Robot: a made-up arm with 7 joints.
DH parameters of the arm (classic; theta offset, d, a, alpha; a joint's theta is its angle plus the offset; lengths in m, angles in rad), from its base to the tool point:
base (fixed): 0 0 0 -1.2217
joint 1: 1.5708 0 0 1.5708
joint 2: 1.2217 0 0 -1.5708
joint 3: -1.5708 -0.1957 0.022 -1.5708
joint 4: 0 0 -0.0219 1.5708
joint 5: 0 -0.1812 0 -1.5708
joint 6: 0 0 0 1.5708
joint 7: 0 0 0 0
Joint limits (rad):
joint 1: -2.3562..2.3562
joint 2: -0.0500..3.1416
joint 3: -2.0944..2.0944
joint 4: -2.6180..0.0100
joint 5: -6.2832..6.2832
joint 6: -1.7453..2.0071
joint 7: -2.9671..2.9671
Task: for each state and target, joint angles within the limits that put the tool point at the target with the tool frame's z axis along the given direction. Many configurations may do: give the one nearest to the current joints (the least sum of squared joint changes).
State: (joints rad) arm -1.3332 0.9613 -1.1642 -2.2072 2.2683 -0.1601 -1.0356
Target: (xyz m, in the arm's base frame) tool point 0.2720 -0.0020 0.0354 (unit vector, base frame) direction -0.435 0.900 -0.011
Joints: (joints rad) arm -1.2134 1.1083 -0.8994 -1.7592 2.4500 0.2443 -1.0356
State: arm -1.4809 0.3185 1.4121 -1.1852 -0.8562 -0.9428 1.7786
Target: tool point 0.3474 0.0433 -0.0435 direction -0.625 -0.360 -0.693
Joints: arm -1.3141 -0.0423 1.3560 -0.9871 -1.0595 -0.6138 1.7786
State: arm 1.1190 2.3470 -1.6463 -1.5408 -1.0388 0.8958 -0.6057
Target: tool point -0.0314 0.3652 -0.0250 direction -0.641 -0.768 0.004
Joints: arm 0.5345 1.8446 -1.1805 -0.7380 -1.0601 0.9178 -0.6057
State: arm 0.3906 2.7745 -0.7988 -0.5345 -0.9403 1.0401 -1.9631
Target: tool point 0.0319 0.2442 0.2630 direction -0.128 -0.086 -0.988
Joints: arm -0.2917 2.7134 -1.0125 -0.8707 -0.5948 0.9994 -1.9631
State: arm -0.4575 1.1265 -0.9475 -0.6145 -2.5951 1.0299 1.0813
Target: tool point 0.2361 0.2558 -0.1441 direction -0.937 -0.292 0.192
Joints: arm -0.6389 1.0579 -0.8391 -0.4711 -2.4655 0.3259 1.0813
